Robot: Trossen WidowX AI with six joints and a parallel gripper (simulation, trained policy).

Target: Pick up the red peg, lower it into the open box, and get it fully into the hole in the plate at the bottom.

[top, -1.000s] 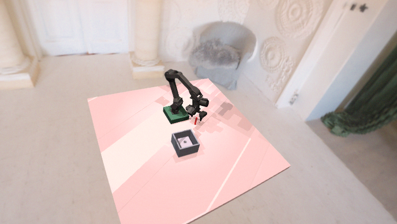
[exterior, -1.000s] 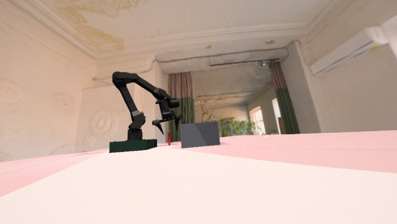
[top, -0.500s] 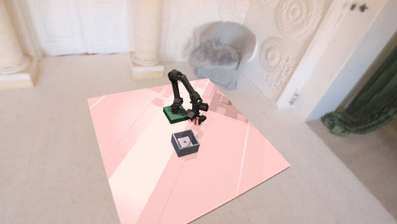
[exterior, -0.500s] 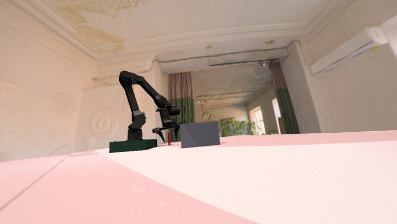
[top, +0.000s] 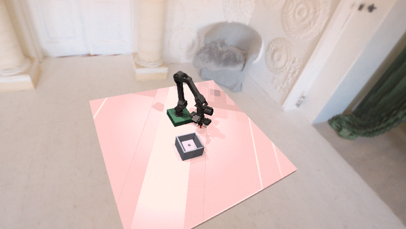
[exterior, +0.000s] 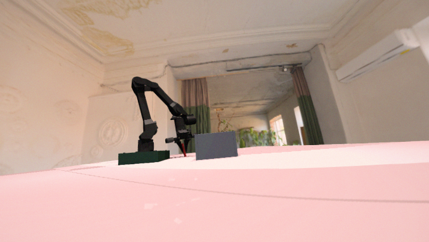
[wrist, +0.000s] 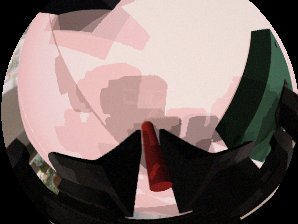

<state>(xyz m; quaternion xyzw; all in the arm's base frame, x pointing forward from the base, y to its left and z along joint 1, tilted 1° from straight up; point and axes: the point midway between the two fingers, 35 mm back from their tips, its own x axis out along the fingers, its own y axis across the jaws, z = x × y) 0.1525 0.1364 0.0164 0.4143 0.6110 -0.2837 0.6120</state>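
Right now my gripper tip is 10 mm past the red peg and 10 mm below it. The rest, counted from my gripper tip: box 200 mm ahead, 180 mm to the right; grey plate 200 mm ahead, 180 mm to the right, 20 mm above.
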